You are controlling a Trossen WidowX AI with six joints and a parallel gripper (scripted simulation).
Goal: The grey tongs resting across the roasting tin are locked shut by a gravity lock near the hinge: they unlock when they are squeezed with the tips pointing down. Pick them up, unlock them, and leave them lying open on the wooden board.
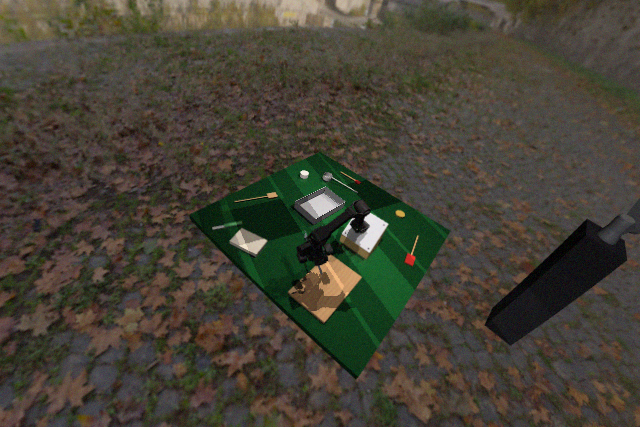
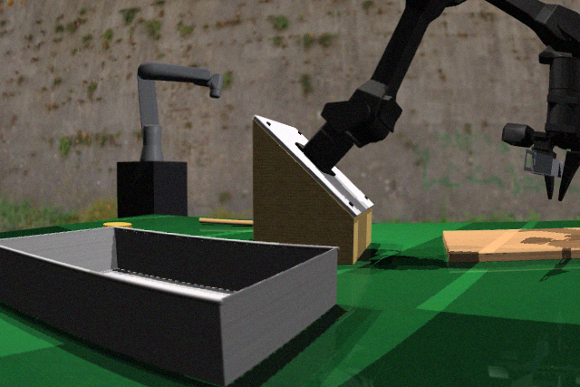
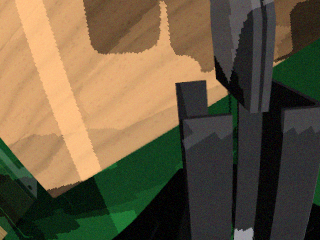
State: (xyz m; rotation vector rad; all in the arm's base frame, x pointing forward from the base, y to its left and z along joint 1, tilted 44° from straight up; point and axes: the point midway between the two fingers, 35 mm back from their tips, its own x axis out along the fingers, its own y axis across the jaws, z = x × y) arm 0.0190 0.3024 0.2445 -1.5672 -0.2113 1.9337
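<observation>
My gripper tip is now 12 cm past the wooden board and 8 cm above it. Also, from my gripper tip: beige block (36 cm ahead, 17 cm to the left, 7 cm below); then red spatula (62 cm to the right, 32 cm behind, 8 cm below); then grey roasting tin (41 cm to the right, 34 cm ahead, 6 cm below).
</observation>
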